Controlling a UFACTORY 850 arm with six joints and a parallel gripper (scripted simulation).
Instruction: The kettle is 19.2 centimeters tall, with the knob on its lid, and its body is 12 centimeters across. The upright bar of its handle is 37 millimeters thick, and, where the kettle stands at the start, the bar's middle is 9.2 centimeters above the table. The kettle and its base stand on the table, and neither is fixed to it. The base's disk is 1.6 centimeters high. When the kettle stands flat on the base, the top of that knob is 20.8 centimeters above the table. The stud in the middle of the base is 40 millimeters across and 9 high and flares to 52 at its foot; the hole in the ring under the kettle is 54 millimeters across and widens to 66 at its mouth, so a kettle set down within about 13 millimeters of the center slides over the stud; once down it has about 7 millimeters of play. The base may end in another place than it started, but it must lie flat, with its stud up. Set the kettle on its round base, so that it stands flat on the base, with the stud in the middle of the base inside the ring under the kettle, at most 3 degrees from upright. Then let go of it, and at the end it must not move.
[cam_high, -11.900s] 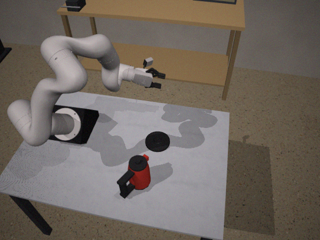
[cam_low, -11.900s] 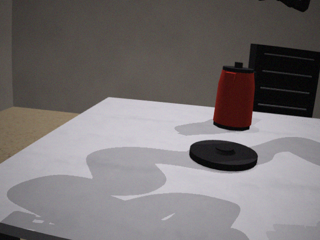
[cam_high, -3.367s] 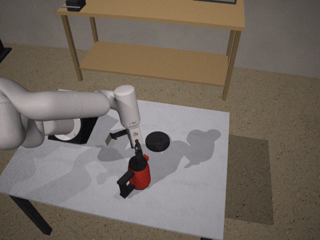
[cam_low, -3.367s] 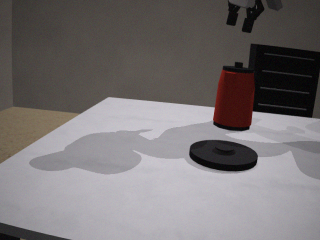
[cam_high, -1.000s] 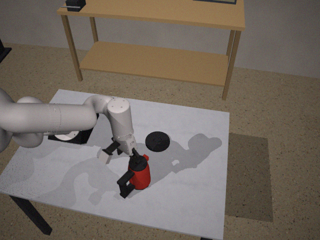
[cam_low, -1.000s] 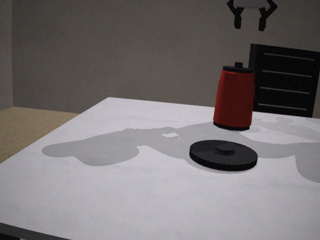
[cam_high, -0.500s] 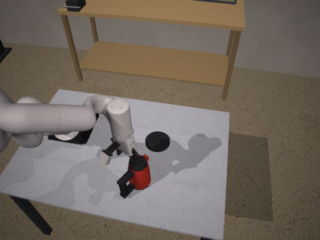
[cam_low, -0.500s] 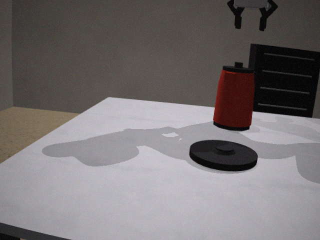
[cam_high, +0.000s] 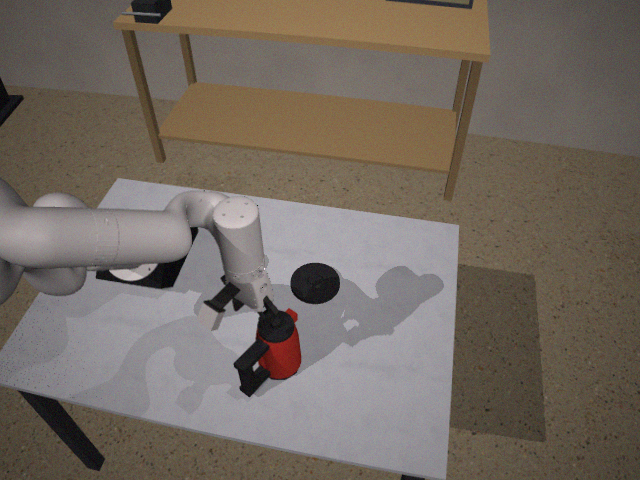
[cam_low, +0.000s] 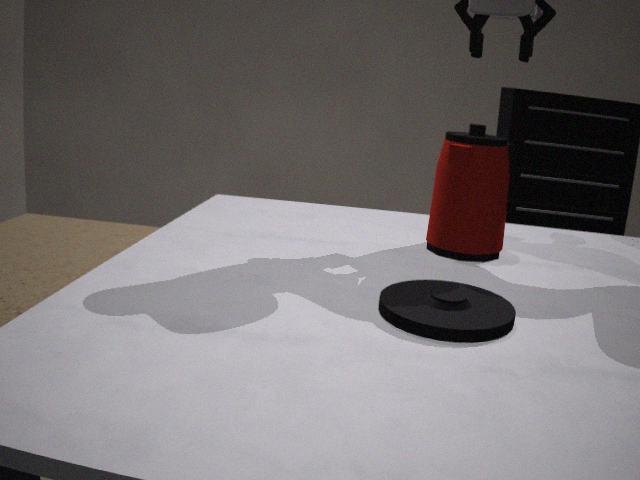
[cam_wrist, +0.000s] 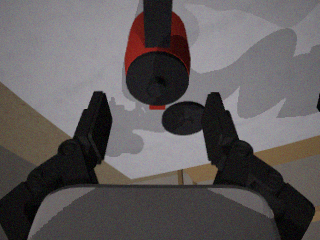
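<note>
Now: the red kettle 2 cm ahead of my hand, 3 cm to the left of it and 21 cm below it. The rest, counted from my hand: round black base 11 cm ahead, 33 cm to the left, 30 cm below.
</note>
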